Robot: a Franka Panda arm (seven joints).
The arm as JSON. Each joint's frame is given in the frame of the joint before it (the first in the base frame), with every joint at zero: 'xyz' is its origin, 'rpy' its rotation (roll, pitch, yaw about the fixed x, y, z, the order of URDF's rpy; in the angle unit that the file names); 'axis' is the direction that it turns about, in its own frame. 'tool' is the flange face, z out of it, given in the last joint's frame.
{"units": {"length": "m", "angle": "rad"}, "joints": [
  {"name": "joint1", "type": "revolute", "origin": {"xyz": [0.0, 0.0, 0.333], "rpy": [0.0, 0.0, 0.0]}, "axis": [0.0, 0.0, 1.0]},
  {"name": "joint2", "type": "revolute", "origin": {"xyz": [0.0, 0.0, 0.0], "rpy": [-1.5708, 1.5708, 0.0]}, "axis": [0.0, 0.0, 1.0]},
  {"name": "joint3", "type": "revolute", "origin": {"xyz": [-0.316, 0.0, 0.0], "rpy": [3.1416, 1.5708, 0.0]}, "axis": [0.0, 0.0, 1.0]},
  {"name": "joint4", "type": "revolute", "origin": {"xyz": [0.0, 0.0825, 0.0], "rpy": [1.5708, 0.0, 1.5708]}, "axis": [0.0, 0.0, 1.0]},
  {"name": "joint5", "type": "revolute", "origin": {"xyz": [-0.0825, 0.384, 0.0], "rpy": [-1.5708, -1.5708, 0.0]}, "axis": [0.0, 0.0, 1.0]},
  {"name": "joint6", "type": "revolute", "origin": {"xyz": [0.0, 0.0, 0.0], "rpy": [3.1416, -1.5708, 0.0]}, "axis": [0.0, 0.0, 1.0]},
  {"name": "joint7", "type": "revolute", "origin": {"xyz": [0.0, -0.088, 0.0], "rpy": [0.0, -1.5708, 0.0]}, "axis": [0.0, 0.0, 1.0]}
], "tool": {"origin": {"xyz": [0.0, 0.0, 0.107], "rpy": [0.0, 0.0, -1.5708]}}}
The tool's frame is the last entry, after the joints.
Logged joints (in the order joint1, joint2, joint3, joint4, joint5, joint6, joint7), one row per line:
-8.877, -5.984, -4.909, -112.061, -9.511, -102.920, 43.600
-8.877, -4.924, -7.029, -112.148, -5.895, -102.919, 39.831
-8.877, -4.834, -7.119, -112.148, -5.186, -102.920, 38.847
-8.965, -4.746, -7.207, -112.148, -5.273, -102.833, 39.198
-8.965, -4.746, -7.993, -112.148, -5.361, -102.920, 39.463
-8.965, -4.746, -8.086, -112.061, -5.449, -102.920, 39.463
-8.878, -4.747, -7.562, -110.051, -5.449, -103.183, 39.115
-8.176, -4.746, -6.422, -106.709, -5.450, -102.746, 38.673
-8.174, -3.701, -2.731, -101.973, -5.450, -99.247, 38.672
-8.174, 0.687, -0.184, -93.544, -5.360, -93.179, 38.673
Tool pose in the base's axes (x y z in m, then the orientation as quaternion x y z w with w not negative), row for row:
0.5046, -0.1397, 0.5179, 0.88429, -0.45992, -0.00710, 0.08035
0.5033, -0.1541, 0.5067, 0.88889, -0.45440, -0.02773, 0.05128
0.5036, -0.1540, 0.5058, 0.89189, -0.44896, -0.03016, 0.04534
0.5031, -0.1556, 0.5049, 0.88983, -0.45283, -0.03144, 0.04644
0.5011, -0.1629, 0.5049, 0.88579, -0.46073, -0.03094, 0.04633
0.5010, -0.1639, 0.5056, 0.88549, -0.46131, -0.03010, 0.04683
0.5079, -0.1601, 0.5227, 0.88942, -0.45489, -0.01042, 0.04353
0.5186, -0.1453, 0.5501, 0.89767, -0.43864, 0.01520, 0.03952
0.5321, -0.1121, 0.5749, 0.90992, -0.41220, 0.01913, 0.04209
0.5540, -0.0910, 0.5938, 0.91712, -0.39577, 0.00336, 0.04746
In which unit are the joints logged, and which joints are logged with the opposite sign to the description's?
The joints are logged in degrees. Opposite sign: joint6.
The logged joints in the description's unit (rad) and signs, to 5 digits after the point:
-0.15493, -0.10444, -0.08568, -1.95583, -0.16600, 1.79629, 0.76096
-0.15493, -0.08594, -0.12268, -1.95735, -0.10289, 1.79628, 0.69518
-0.15493, -0.08437, -0.12425, -1.95735, -0.09051, 1.79629, 0.67801
-0.15647, -0.08283, -0.12579, -1.95735, -0.09203, 1.79477, 0.68413
-0.15647, -0.08283, -0.13950, -1.95735, -0.09357, 1.79629, 0.68876
-0.15647, -0.08283, -0.14113, -1.95583, -0.09510, 1.79629, 0.68876
-0.15495, -0.08285, -0.13198, -1.92075, -0.09510, 1.80088, 0.68269
-0.14270, -0.08283, -0.11209, -1.86242, -0.09512, 1.79326, 0.67497
-0.14266, -0.06459, -0.04766, -1.77976, -0.09512, 1.73219, 0.67495
-0.14266, 0.01199, -0.00321, -1.63265, -0.09355, 1.62628, 0.67497

